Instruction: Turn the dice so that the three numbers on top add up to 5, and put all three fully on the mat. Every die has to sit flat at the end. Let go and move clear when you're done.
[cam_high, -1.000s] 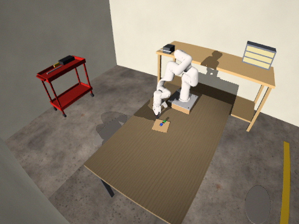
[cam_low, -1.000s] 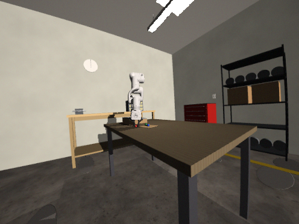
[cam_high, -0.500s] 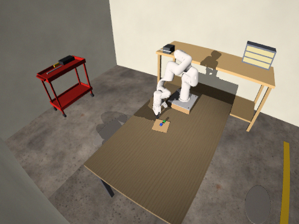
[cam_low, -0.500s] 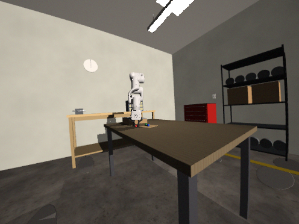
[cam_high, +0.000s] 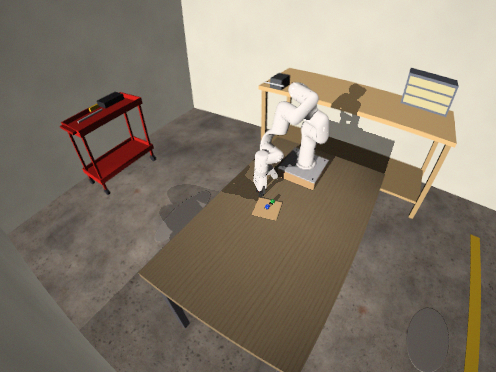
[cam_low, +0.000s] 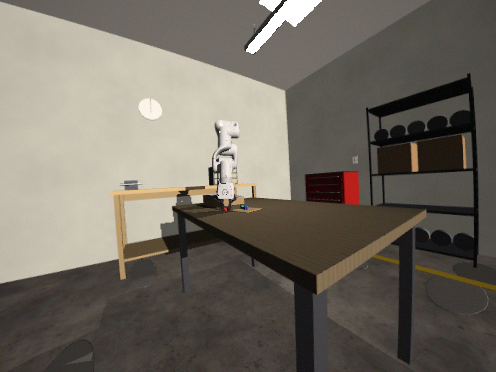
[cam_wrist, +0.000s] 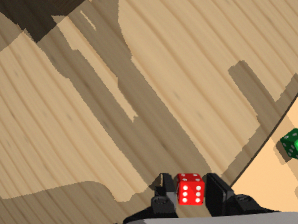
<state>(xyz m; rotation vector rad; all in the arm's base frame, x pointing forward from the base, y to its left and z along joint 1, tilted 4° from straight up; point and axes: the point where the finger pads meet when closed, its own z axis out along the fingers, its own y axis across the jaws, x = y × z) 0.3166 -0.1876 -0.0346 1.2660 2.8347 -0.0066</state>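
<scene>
My hand is 10 mm above the red die. The rest, counted from my hand: tan mat (90 mm ahead, 80 mm to the left, 20 mm below); then blue die (90 mm ahead, 80 mm to the left, 10 mm below); then green die (40 mm ahead, 90 mm to the left, 10 mm below).
</scene>
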